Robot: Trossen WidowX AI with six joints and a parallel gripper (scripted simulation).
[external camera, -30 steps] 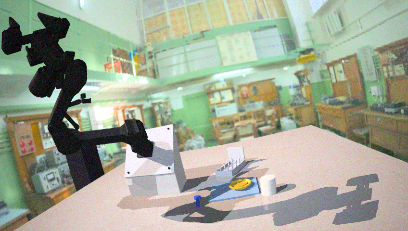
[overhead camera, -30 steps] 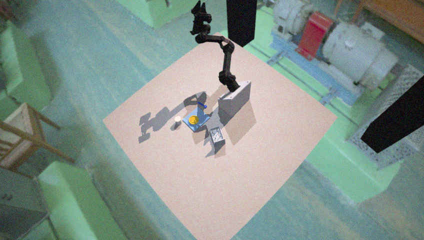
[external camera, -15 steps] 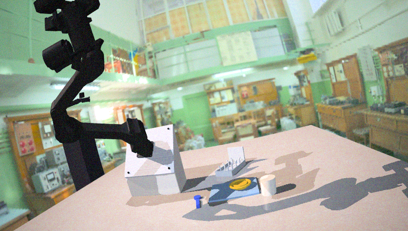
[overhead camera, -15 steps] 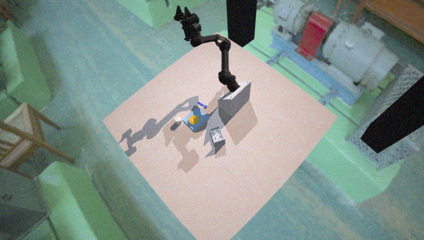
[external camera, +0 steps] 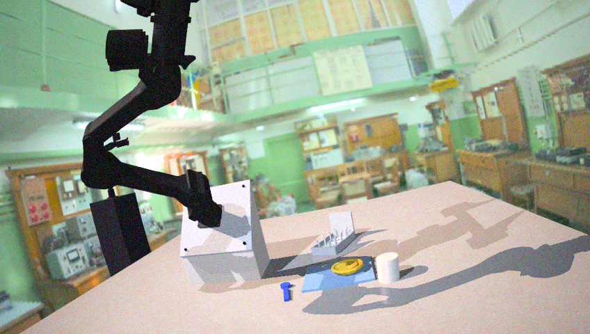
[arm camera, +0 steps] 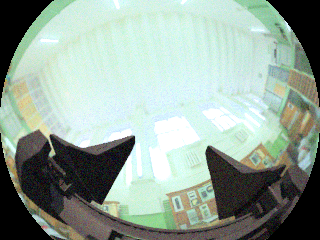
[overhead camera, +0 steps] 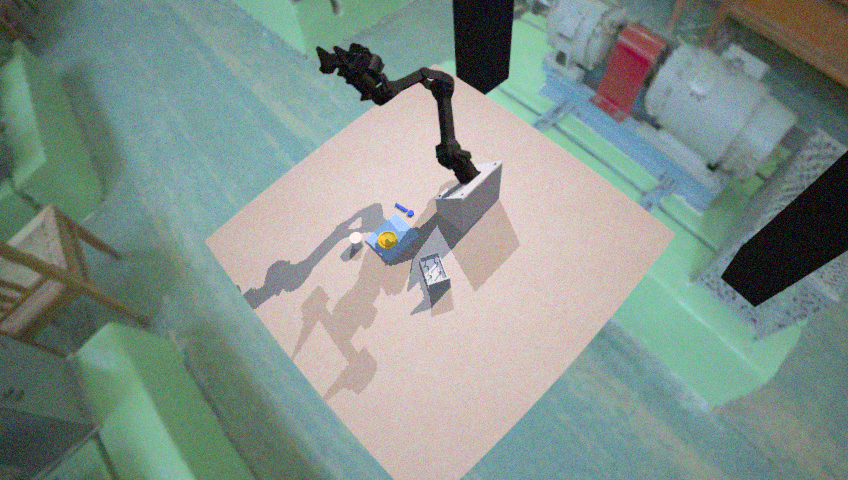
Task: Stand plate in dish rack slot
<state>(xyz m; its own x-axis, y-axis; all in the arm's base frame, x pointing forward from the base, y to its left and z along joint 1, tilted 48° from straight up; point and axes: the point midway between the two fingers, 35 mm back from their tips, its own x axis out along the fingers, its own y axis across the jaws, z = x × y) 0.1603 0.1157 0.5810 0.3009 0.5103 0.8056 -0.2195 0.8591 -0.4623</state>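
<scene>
My gripper tip is 130 mm short of the yellow plate, 270 mm to the right of it and 640 mm above it. Also, from my gripper tip: blue mat 100 mm ahead, 270 mm to the left, 650 mm below; then blue spoon 10 mm behind, 220 mm to the left, 650 mm below; then white cup 210 mm ahead, 200 mm to the left, 630 mm below.
</scene>
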